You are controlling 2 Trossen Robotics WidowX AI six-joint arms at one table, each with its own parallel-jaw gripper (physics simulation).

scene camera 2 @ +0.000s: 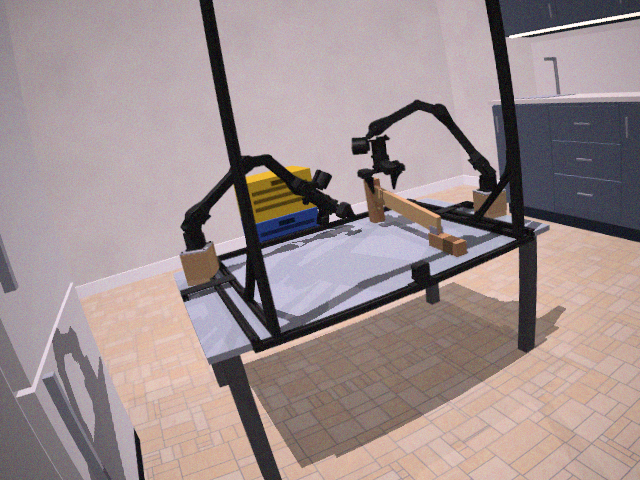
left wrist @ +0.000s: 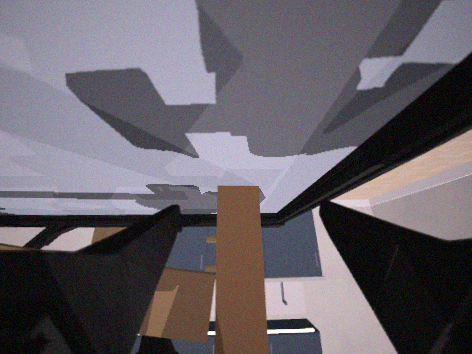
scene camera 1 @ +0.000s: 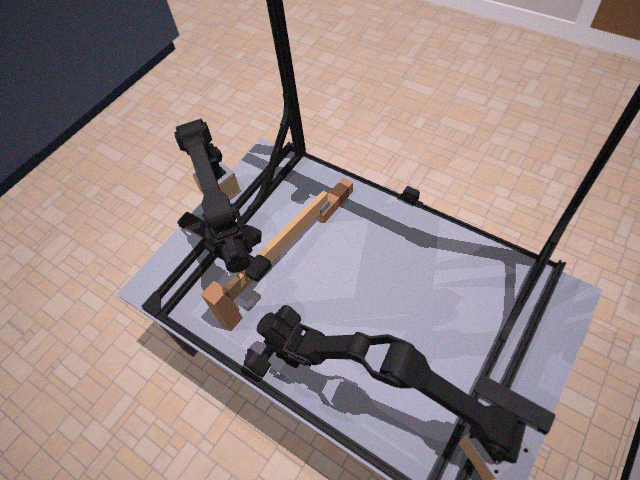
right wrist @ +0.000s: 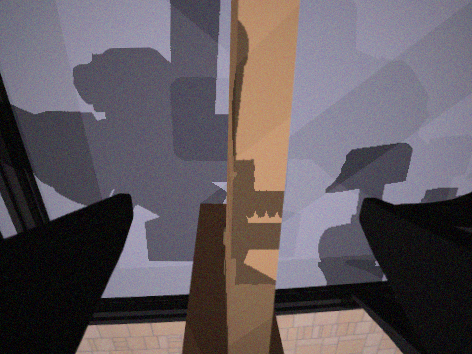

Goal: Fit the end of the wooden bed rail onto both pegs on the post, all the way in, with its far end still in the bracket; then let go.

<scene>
wooden bed rail: scene camera 2; left wrist 180, 308; scene camera 1 306, 216; right wrist
same spot on wooden bed rail: (right wrist: 262, 47) = (scene camera 2: 390, 193)
</scene>
